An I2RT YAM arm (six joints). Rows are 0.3 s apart.
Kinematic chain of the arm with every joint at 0, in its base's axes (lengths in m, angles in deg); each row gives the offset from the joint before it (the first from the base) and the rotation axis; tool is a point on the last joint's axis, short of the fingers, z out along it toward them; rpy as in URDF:
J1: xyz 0 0 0.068 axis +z
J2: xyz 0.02 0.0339 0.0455 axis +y
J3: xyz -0.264 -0.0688 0 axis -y
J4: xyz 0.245 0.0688 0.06 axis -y
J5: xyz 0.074 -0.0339 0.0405 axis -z
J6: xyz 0.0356 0 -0.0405 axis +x
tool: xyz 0 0 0 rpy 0 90 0
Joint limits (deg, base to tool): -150..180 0..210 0..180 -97..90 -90..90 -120..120
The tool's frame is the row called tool.
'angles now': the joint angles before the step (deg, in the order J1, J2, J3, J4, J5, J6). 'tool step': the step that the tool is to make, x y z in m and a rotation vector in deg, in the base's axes. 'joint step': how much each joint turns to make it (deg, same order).
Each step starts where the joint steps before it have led.
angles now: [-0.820, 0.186, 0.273, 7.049, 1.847, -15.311]
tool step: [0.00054, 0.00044, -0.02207, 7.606, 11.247, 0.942]
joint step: [-0.021, -0.001, 0.000, -11.562, -0.787, 7.453]
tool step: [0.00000, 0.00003, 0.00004, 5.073, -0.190, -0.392]
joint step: [0.023, -0.003, 0.000, 0.018, 0.023, 5.093]
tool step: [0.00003, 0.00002, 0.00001, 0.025, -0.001, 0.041]
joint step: [-0.005, 0.027, 0.000, 0.028, -0.048, 0.021]
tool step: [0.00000, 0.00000, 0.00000, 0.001, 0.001, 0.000]
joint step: [0.000, 0.001, 0.000, -0.001, 0.000, 0.001]
